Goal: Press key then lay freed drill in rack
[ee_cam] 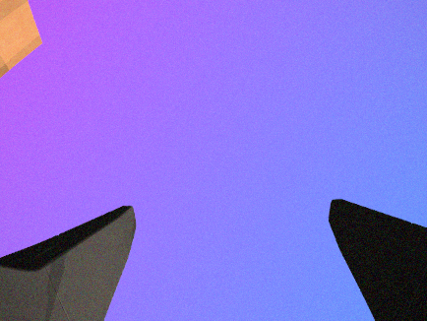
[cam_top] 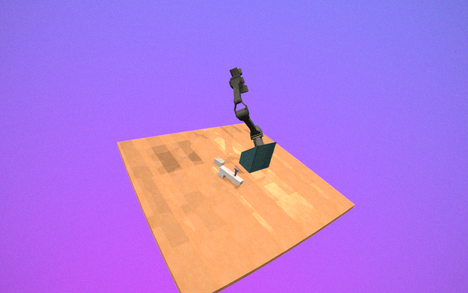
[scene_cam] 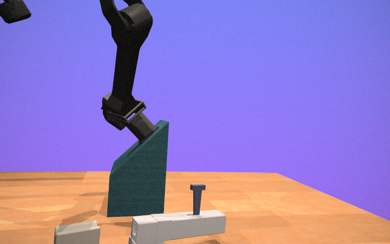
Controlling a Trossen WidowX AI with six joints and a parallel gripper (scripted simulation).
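Now: the dark blue t-shaped key 360 mm ahead of my gripper tip, 490 mm to the left of it and 450 mm below it. Round my gripper tip: drill (370 mm ahead, 430 mm to the left, 490 mm below); then housing (360 mm ahead, 450 mm to the left, 500 mm below); then grey rack (330 mm ahead, 270 mm to the left, 510 mm below).
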